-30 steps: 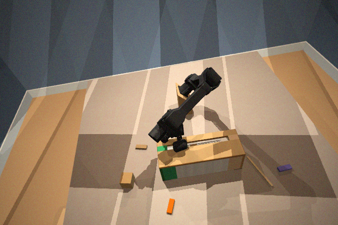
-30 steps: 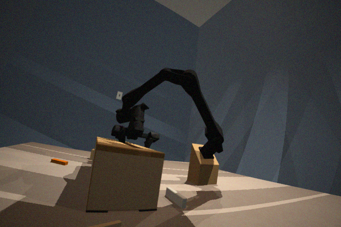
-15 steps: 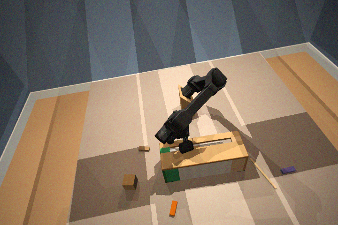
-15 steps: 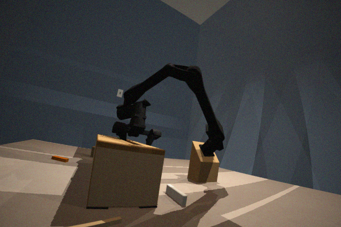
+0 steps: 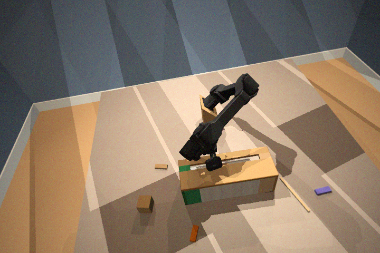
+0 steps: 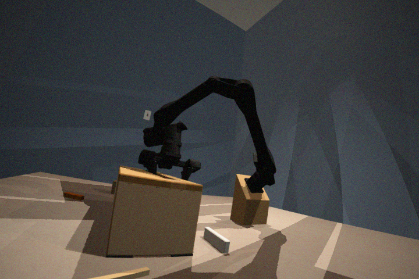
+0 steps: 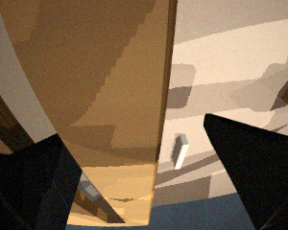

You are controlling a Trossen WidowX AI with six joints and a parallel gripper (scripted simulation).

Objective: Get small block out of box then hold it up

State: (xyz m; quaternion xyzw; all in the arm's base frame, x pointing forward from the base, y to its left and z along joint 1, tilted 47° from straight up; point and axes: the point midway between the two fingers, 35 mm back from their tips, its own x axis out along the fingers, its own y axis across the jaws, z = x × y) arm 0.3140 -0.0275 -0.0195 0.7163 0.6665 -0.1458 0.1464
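The small tan block lies 50 mm ahead of my gripper tip and 20 mm to the left of it. Also, from my gripper tip: thin stick: 280 mm to the left, 180 mm ahead, 80 mm below.
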